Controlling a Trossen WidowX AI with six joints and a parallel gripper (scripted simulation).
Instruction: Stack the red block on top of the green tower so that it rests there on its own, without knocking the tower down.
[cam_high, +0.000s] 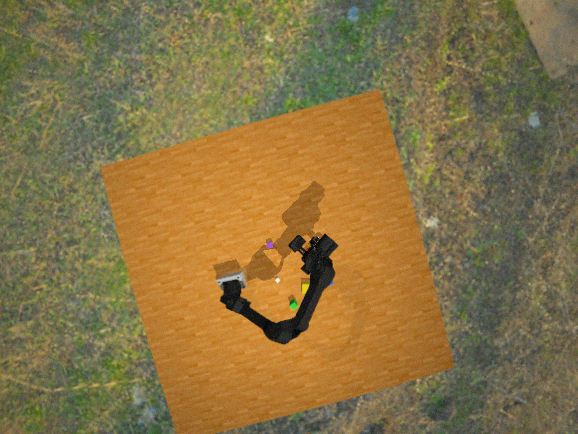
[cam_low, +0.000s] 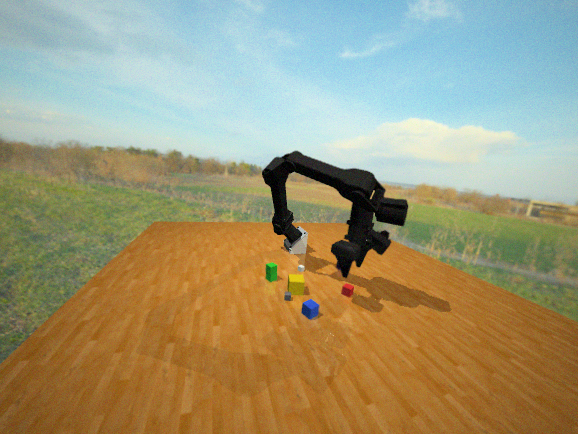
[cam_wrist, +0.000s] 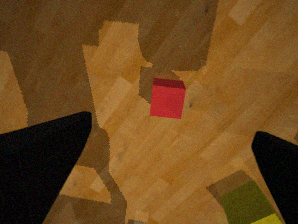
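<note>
The red block lies 60 mm below my gripper tip. From my gripper tip the other things lie so: yellow block 150 mm to the right, 50 mm below, 40 mm behind; then purple block 160 mm behind, 60 mm to the left, 60 mm below; then blue block 140 mm to the right, 60 mm below, 60 mm ahead.
</note>
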